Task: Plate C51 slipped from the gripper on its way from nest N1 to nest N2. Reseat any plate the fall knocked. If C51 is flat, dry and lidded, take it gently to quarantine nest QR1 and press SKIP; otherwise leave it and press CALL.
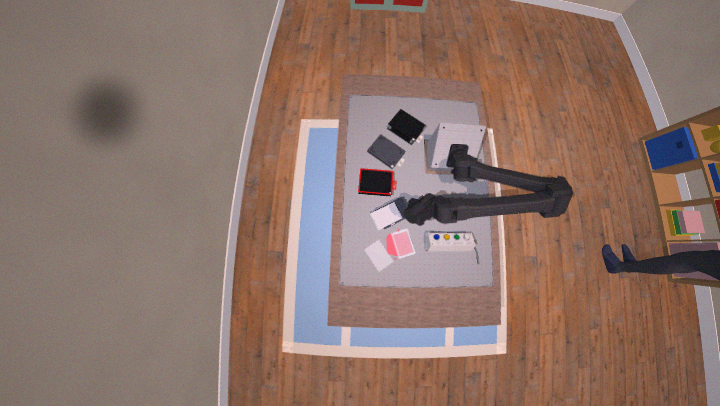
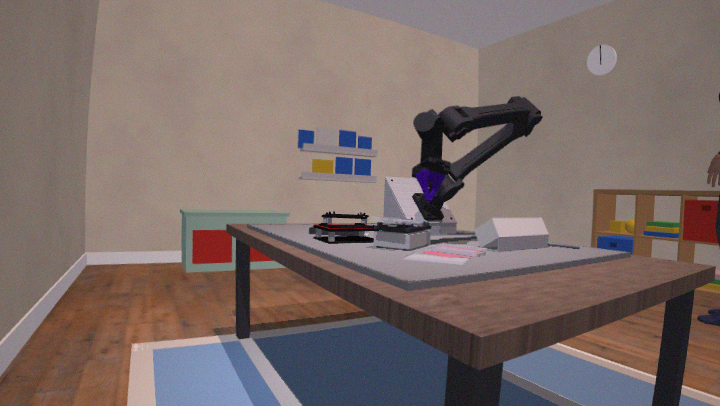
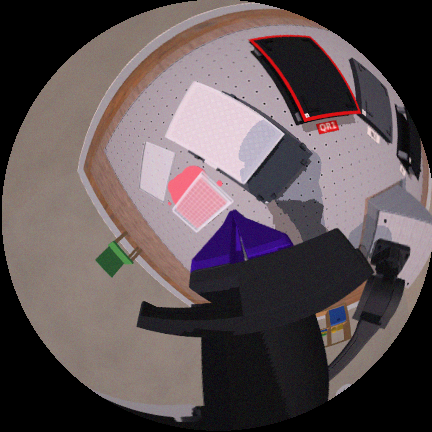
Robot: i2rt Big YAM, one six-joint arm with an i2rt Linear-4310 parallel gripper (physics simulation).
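Places are measured from the arm's base along level axes (x ahead, y left, z up), in centimetres.
Pixels of known places: gripper, between the fingertips: (image 2: pixel 428 200) (image 3: pixel 233 214); arm's base, origin of its link: (image 1: pixel 456 155) (image 2: pixel 427 207) (image 3: pixel 390 254).
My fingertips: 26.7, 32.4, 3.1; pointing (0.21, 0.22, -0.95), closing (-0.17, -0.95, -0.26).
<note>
Ahead of a thing's pixels: the offset from my fingertips to its top centre, as dx, dy, dz. "spot": to the spot under its first point.
My gripper (image 2: pixel 429 198) (image 3: pixel 233 214) is shut and empty, pointing down above the mat, beside the dark block. A white plate @(+8.6, -1.9, -4.1) (image 1: pixel 386 215) (image 3: pixel 215 122) lies on a dark block @(spot: +1.2, -8.2, -6.7) (image 1: pixel 401 203) (image 3: pixel 280 172), shifted so that one end of the block is bare; its tilt is unclear. An open plate with pink wells @(-0.5, +10.7, -10.8) (image 1: pixel 403 243) (image 3: pixel 202 203) lies on the mat partly over a pink spill @(+2.1, +11.2, -12.1) (image 1: pixel 390 244) (image 3: pixel 182 182). A clear lid @(+11.3, +16.6, -11.4) (image 1: pixel 377 255) (image 3: pixel 156 171) lies apart from it. The red-rimmed nest QR1 @(+13.3, -19.2, -7.6) (image 1: pixel 376 182) (image 3: pixel 310 75) holds no plate. The button box @(-22.6, +9.9, -3.8) (image 1: pixel 450 242) (image 2: pixel 521 233) stands nearby.
A dark grey nest @(+7.8, -36.9, -9.6) (image 1: pixel 385 150) (image 3: pixel 372 100) and a black nest @(-3.1, -51.1, -6.0) (image 1: pixel 406 126) (image 3: pixel 409 142) stand beyond QR1. A sloped white panel (image 1: pixel 468 136) (image 3: pixel 400 230) stands by the arm base. A person's leg (image 1: pixel 660 264) shows beyond the table.
</note>
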